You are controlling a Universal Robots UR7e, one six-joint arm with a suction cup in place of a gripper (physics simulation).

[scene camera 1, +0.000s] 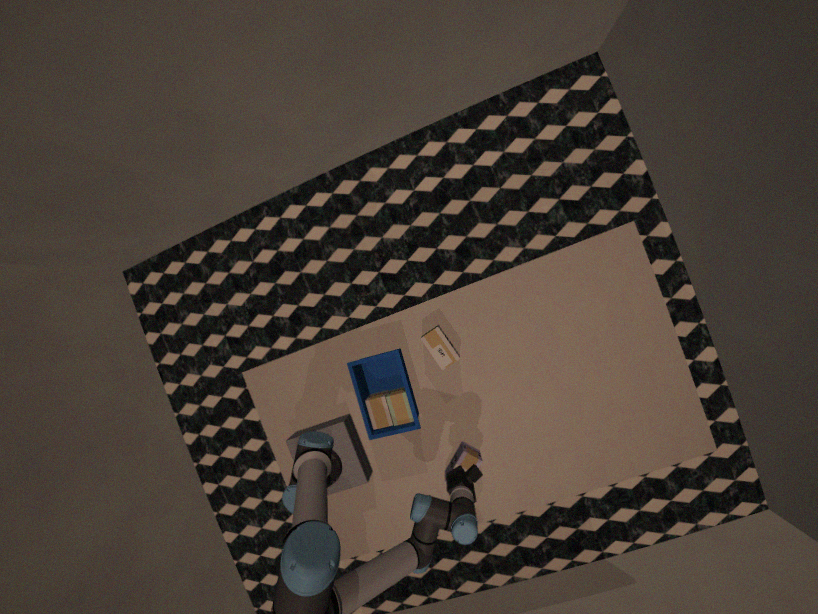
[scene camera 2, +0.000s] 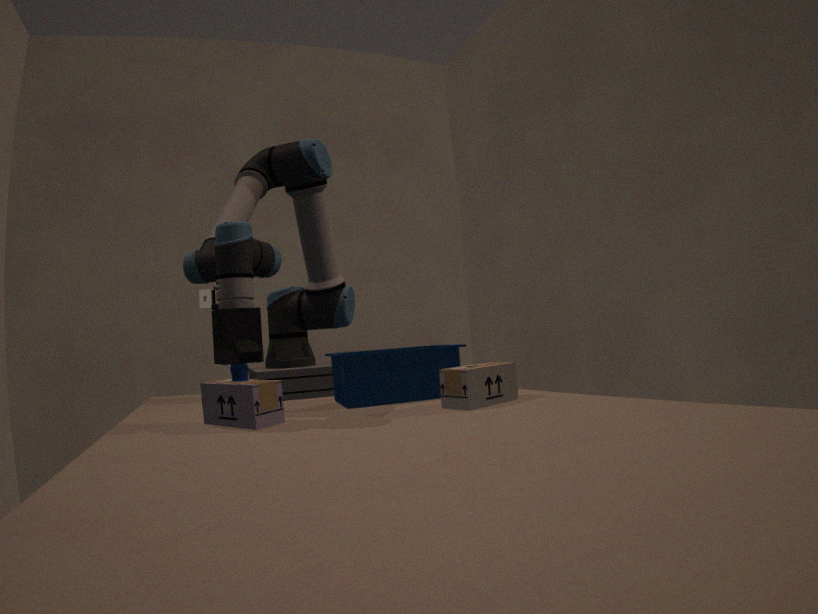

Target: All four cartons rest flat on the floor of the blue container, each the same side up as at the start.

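Pixels of known places: arm's base, origin of its link: (scene camera 2: 290, 366).
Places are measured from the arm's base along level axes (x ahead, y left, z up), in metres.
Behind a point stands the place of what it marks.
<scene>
The blue container (scene camera 1: 394, 434) {x 0.313, y 0.112, z 0.036 m} (scene camera 2: 396, 376) {x 0.385, y 0.251, z -0.023 m} stands on the table. Two cartons with tan tops, one (scene camera 1: 379, 411) {x 0.263, y 0.193, z 0.005 m} and another (scene camera 1: 400, 406) {x 0.346, y 0.203, z 0.006 m}, lie side by side at its lower end in scene camera 1; its walls hide them in scene camera 2. A white carton (scene camera 1: 440, 348) {x 0.527, y 0.396, z -0.005 m} (scene camera 2: 479, 386) {x 0.580, y 0.376, z -0.042 m} rests on the table beside the container, arrows up. A lilac-white carton (scene camera 1: 469, 457) {x 0.570, y -0.022, z 0.001 m} (scene camera 2: 227, 404) {x 0.572, y -0.098, z -0.037 m} is on the table on the other side, arrows up. My suction gripper (scene camera 1: 465, 473) {x 0.524, y -0.077, z -0.011 m} (scene camera 2: 239, 374) points down with its blue cup on this carton's top, shut on it. No gap shows beneath the carton.
A grey base block (scene camera 1: 356, 456) {x 0.139, y 0.023, z -0.002 m} (scene camera 2: 297, 382) {x 0.143, y 0.021, z -0.038 m} under the arm stands close to the container's lower-left side in scene camera 1. The arm's forearm (scene camera 1: 376, 571) {x 0.297, y -0.078, z 0.407 m} reaches across the lower table edge there. The container's walls rise higher than the loose cartons.
</scene>
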